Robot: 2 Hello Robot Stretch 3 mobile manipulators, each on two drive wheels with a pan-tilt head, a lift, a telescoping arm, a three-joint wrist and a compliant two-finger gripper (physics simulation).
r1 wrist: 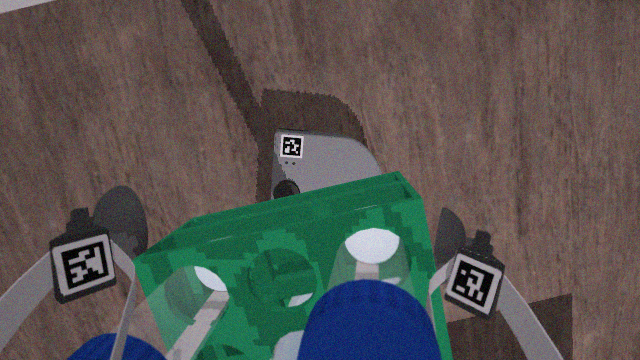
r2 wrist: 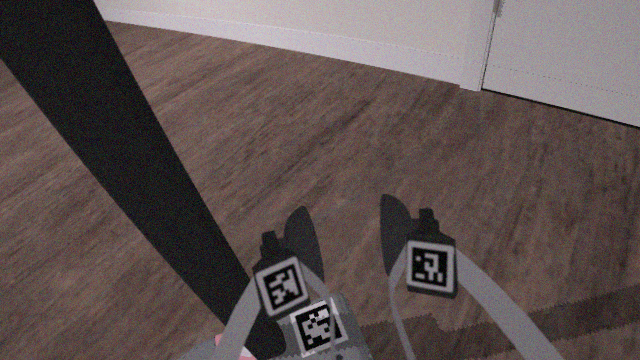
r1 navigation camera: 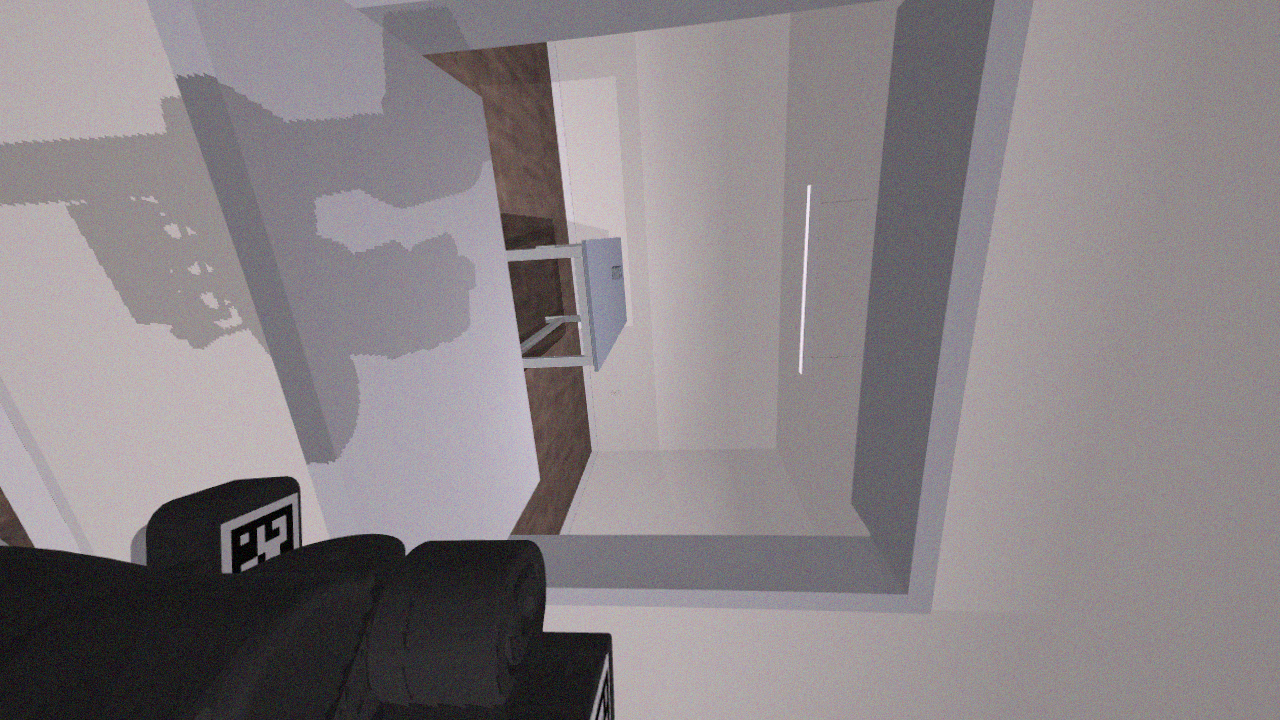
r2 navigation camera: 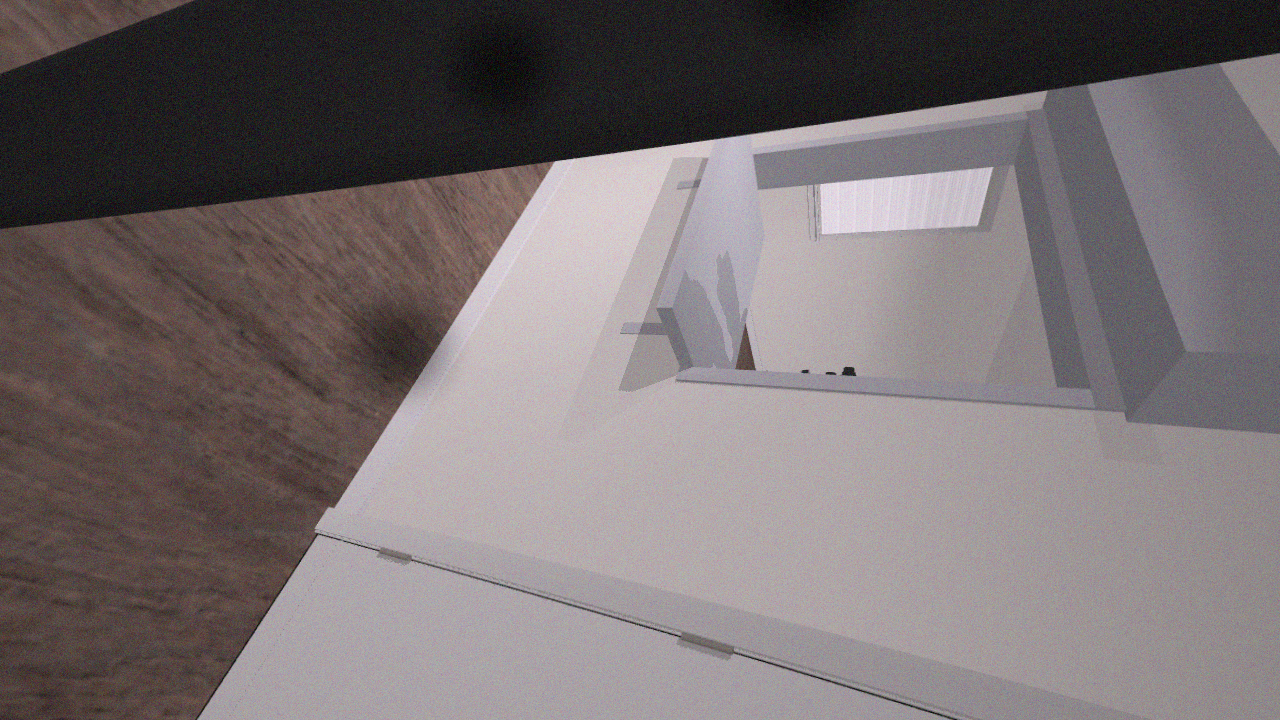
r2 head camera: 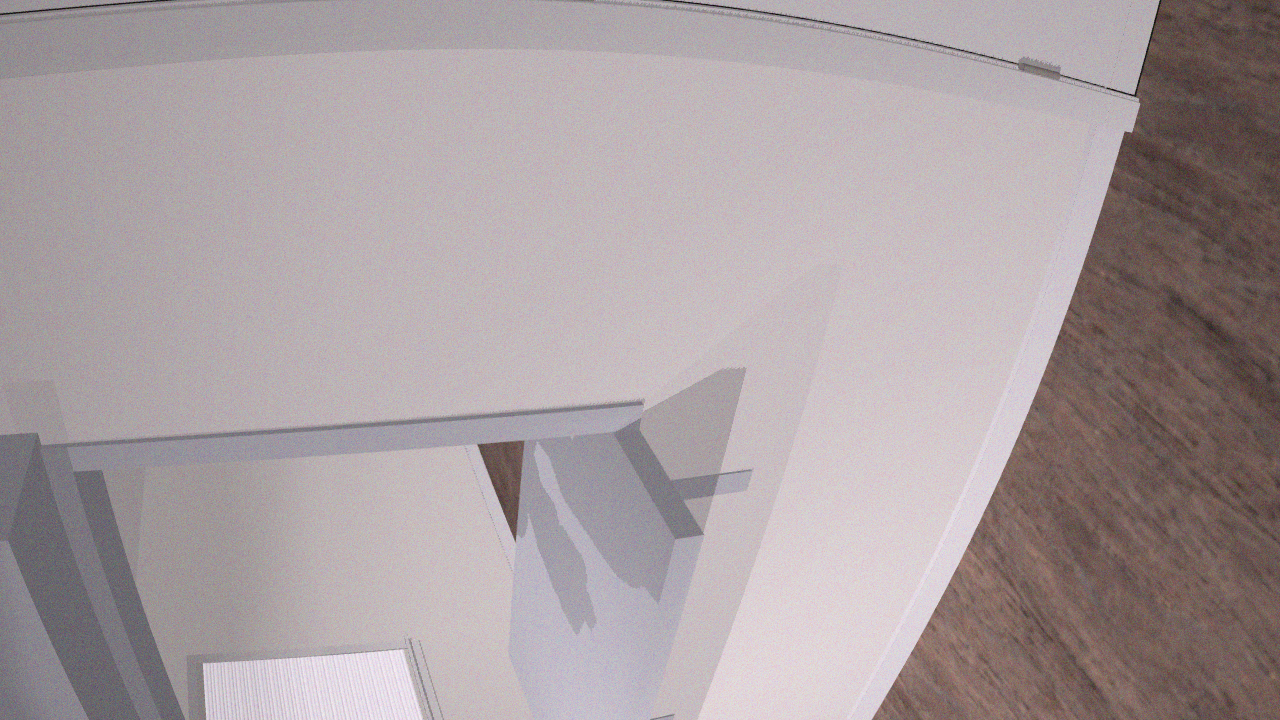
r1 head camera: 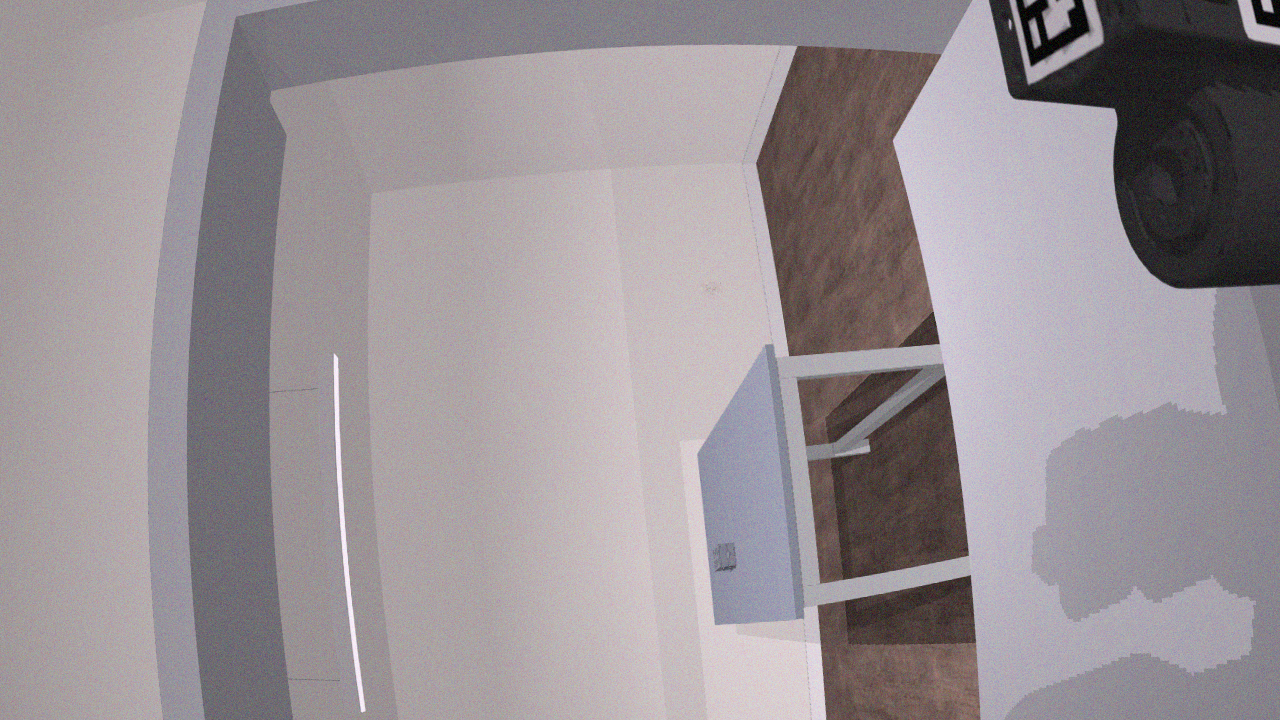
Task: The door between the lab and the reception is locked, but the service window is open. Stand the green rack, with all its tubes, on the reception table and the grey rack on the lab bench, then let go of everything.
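Note:
The r1 gripper [r1 wrist: 286, 227] is shut on the green rack [r1 wrist: 320, 220], high above the floor, one finger at each side. Tubes with blue caps [r1 wrist: 370, 325] stand in the rack; its lower part is cut off. The rack does not show in the r1 head or navigation views. The service window [r1 head camera: 170, 358] [r1 navigation camera: 950, 358] is open in front of r1. Through it a blue-topped table [r1 head camera: 751, 501] [r1 navigation camera: 606, 304] bears a small grey object [r1 head camera: 725, 557] [r1 navigation camera: 616, 272], possibly the grey rack. The r2 gripper [r2 wrist: 350, 240] is open and empty above the floor.
A wide pale ledge [r1 head camera: 1056, 358] [r1 navigation camera: 411, 286] [r2 head camera: 617, 537] [r2 navigation camera: 716, 232] juts out at the window. Small dark tips [r2 navigation camera: 848, 371] show above its lower frame. A closed white door [r2 navigation camera: 402, 644] [r2 wrist: 565, 60] is near r2. The r2 mast [r2 wrist: 125, 150] stands beside its gripper.

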